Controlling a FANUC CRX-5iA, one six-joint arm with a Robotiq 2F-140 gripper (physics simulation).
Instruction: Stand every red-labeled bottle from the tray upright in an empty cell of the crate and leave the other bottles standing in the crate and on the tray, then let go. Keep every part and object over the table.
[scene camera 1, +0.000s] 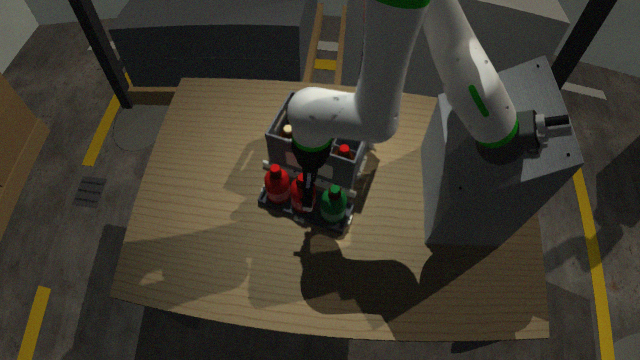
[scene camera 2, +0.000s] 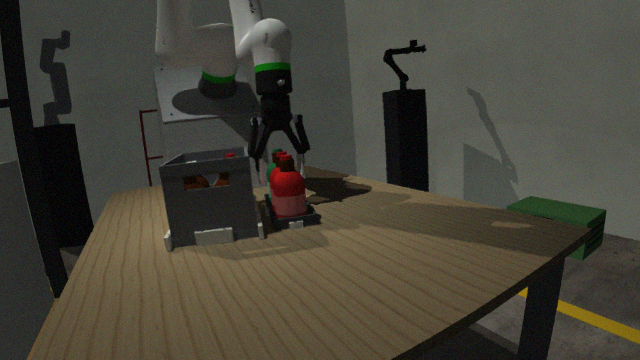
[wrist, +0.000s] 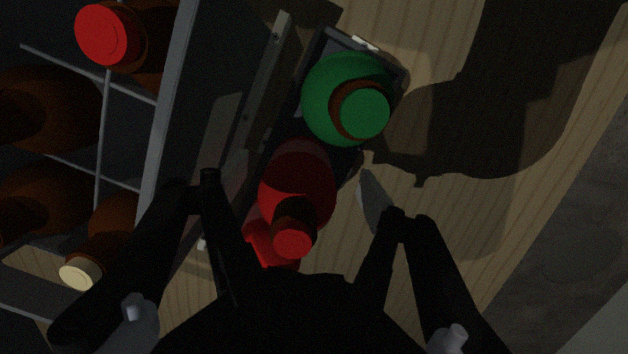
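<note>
A red bottle stands at the tray's end. A second red bottle stands upright in the tray's middle. A green bottle stands at the other end of the tray. My gripper is open and empty, its fingers around the middle red bottle without gripping it. The grey crate holds a red-capped bottle, a cream-capped bottle and brown bottles. A cell between the red-capped and cream-capped bottles looks empty.
The crate's tall side wall rises close beside the tray. Pale blocks sit along the crate's base. The arm's pedestal stands on the right of the wooden table in scene camera 1. My arm hides part of the crate there.
</note>
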